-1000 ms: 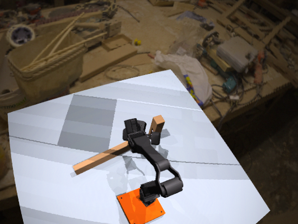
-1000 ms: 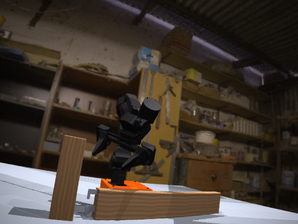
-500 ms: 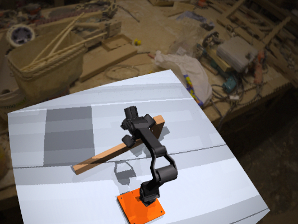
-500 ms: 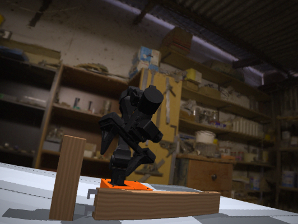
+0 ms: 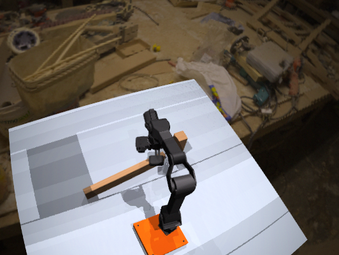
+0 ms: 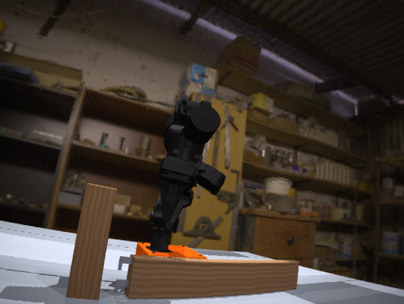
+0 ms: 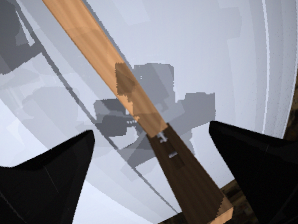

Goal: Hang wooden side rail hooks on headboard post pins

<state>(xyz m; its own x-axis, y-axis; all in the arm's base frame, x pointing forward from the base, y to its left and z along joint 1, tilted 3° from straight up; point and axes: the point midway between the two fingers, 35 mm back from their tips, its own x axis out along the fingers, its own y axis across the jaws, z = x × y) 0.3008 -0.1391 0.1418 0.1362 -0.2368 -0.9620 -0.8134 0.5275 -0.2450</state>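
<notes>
Now: the wooden headboard post 2 cm behind my gripper tip, 13 cm to the right of it and 5 cm below it.
</notes>
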